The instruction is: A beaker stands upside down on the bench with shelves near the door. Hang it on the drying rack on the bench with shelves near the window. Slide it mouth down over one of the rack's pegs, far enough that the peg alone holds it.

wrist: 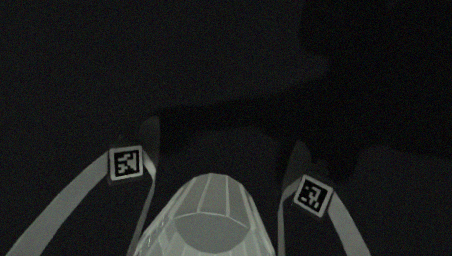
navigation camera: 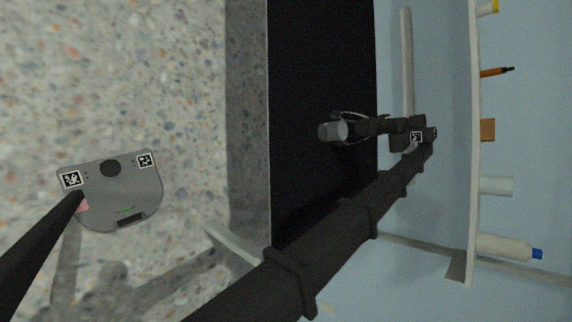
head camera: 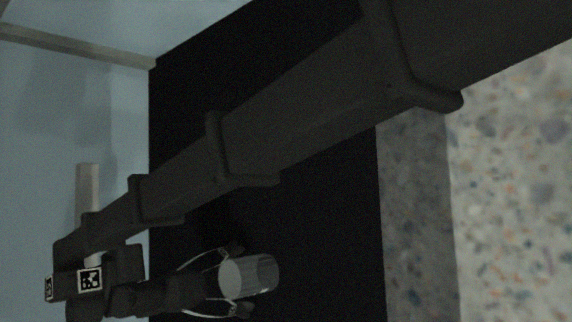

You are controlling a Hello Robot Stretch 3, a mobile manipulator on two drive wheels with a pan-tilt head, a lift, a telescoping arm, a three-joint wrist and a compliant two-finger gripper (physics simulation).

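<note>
The clear beaker stands upside down on the black bench top, its flat closed end up. My gripper is open, with one fingertip on each side of the beaker. In the wrist view, dark gaps show between the beaker and both fingers, and the fingertips reach past its upper part in the picture. The beaker's lower rim is cut off in the wrist view. The drying rack does not show in these views.
My telescoped arm crosses over the bench. In the navigation view, a wall shelf beyond the wrist holds a blue-capped bottle, a white cylinder, a brown block and an orange pen-like item. My base stands on the speckled floor.
</note>
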